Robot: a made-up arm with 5 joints. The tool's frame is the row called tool.
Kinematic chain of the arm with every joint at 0, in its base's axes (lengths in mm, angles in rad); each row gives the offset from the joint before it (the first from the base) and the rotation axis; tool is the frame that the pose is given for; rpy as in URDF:
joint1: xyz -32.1 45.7 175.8 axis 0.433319 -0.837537 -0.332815
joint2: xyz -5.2 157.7 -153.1 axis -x
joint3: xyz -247 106.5 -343.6 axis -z
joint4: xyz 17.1 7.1 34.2 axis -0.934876 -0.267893 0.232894
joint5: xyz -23.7 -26 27 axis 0.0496 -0.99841 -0.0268
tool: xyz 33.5 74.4 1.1 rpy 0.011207 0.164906 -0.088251
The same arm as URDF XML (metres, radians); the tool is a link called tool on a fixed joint. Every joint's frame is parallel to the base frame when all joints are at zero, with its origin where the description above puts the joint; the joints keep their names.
<robot name="arm">
<joint name="tool_joint" type="fixed"><parent link="link5"/><child link="tool"/><origin xyz="0.0335 0.0744 0.0011" rpy="0.0112 0.1649 -0.0883"/></joint>
<joint name="joint5" type="continuous"><parent link="link4"/><child link="link5"/><origin xyz="-0.0237 -0.026 0.027" rpy="0 0 0"/><axis xyz="0.0496 -0.99841 -0.0268"/></joint>
<joint name="joint4" type="continuous"><parent link="link3"/><child link="link4"/><origin xyz="0.0171 0.0071 0.0342" rpy="0 0 0"/><axis xyz="-0.934876 -0.267893 0.232894"/></joint>
<joint name="joint3" type="continuous"><parent link="link2"/><child link="link3"/><origin xyz="-0.247 0.1065 -0.3436" rpy="0 0 0"/><axis xyz="0 0 -1"/></joint>
<joint name="joint2" type="continuous"><parent link="link1"/><child link="link2"/><origin xyz="-0.0052 0.1577 -0.1531" rpy="0 0 0"/><axis xyz="-1 0 0"/></joint>
<joint name="joint1" type="continuous"><parent link="base_link"/><child link="link1"/><origin xyz="-0.0321 0.0457 0.1758" rpy="0 0 0"/><axis xyz="0.433319 -0.837537 -0.332815"/></joint>
<link name="base_link"/>
<link name="link1"/>
<link name="link2"/>
<link name="link3"/>
<link name="link4"/>
<link name="link5"/>
<link name="tool"/>
</robot>

